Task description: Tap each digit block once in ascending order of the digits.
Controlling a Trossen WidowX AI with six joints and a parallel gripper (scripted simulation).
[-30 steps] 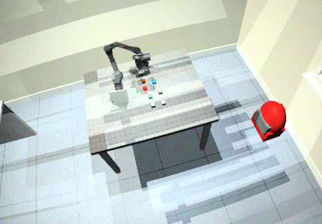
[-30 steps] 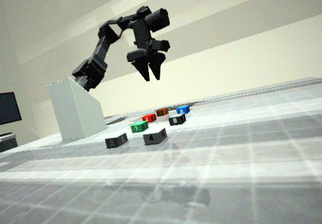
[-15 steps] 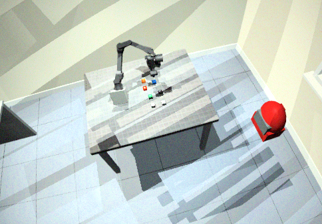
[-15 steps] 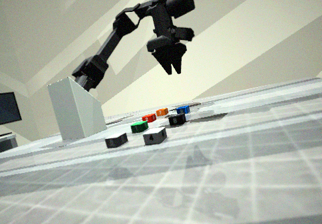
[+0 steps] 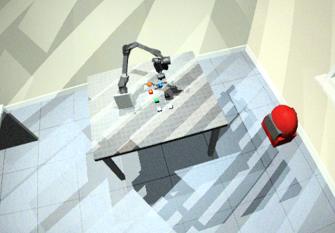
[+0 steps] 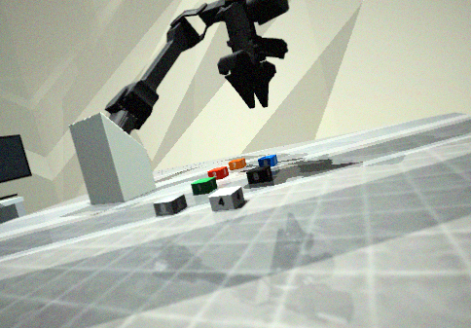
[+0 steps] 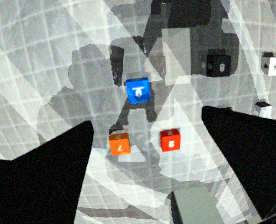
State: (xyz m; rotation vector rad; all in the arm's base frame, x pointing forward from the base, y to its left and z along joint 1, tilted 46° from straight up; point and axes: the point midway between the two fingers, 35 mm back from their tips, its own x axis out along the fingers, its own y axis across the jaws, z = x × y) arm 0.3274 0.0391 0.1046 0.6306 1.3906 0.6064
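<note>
Right now my gripper tip is 15 cm to the left of the green block, 11 cm above it and 8 cm past it. The rest, counted from my gripper tip: blue block (11 cm below, 1 cm behind); then red block (11 cm below, 11 cm behind, 5 cm to the right); then orange block (11 cm below, 10 cm behind, 4 cm to the left).
</note>
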